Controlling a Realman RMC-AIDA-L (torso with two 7-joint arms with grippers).
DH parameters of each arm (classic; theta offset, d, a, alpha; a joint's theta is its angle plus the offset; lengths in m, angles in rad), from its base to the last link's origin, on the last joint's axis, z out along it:
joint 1: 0 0.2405 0 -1.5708
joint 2: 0 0 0 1.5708
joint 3: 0 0.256 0 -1.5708
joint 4: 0 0 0 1.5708
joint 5: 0 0.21 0 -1.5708
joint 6: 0 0 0 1.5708
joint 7: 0 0.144 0 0
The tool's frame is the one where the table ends.
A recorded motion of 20 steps. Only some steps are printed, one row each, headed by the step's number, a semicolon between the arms.
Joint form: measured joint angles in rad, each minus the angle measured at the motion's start. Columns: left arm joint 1, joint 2, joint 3, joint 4, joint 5, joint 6, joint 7; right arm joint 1, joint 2, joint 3, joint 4, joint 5, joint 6, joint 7.
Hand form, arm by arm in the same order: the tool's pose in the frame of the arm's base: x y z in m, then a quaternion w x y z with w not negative. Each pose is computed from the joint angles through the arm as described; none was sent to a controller.
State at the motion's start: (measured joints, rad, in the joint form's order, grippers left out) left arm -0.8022 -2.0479 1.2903 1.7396 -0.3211 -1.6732 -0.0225; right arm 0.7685 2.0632 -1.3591 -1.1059 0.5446 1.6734 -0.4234
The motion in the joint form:
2: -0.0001 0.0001 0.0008 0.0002 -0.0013 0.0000 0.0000; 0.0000 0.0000 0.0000 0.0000 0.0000 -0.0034 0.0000
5: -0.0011 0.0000 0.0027 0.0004 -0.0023 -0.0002 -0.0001; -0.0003 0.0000 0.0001 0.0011 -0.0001 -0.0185 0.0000
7: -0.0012 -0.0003 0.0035 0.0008 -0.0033 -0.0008 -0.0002; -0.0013 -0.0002 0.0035 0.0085 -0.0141 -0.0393 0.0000
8: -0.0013 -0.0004 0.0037 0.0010 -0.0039 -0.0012 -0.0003; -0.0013 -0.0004 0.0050 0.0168 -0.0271 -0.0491 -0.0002
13: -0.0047 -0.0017 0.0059 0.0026 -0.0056 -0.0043 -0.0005; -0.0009 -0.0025 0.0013 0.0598 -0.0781 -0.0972 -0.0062
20: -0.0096 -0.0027 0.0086 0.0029 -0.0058 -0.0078 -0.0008; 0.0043 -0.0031 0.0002 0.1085 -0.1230 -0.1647 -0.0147
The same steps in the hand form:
2: -0.0677 0.3859 0.0906 0.39194 -0.81851 -0.41827 0.03841; 0.1787 0.3577 -0.0155 0.10516 -0.87109 0.41967 -0.23241
5: -0.0671 0.3857 0.0901 0.39129 -0.81933 -0.41725 0.03859; 0.1786 0.3596 -0.0159 0.11046 -0.87207 0.41872 -0.22797
7: -0.0668 0.3855 0.0898 0.39062 -0.81977 -0.41700 0.03870; 0.1815 0.3626 -0.0155 0.12090 -0.87040 0.41979 -0.22709
8: -0.0667 0.3854 0.0897 0.39027 -0.81997 -0.41695 0.03870; 0.1845 0.3638 -0.0153 0.12658 -0.86817 0.42104 -0.23018
13: -0.0649 0.3848 0.0888 0.38851 -0.82170 -0.41515 0.03895; 0.1980 0.3685 -0.0157 0.14833 -0.86008 0.42141 -0.24631
20: -0.0630 0.3845 0.0878 0.38717 -0.82333 -0.41307 0.03995; 0.2095 0.3755 -0.0172 0.17295 -0.85500 0.41702 -0.25526

